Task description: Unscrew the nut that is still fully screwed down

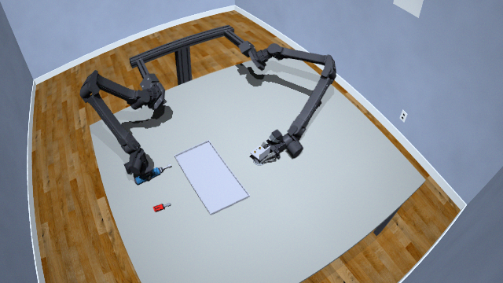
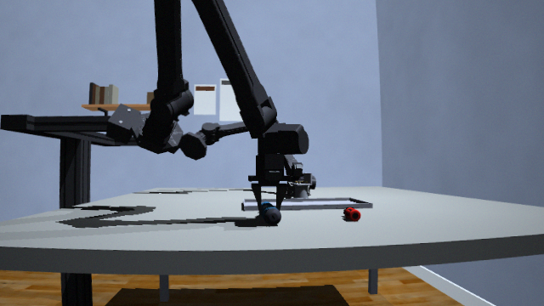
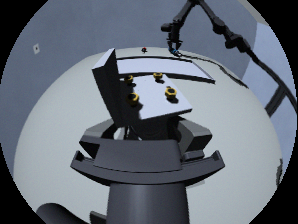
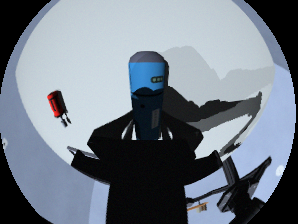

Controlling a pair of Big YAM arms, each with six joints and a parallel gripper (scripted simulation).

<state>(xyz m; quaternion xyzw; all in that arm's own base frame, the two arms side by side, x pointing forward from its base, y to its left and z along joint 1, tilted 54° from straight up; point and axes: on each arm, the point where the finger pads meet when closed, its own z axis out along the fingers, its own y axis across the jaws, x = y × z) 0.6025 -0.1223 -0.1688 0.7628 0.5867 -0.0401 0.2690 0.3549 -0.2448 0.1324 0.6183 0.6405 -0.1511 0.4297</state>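
My left gripper is now 5 cm below the bracket. Round my left hand: red tool: 59 cm to the right, 3 cm ahead, 1 cm below.
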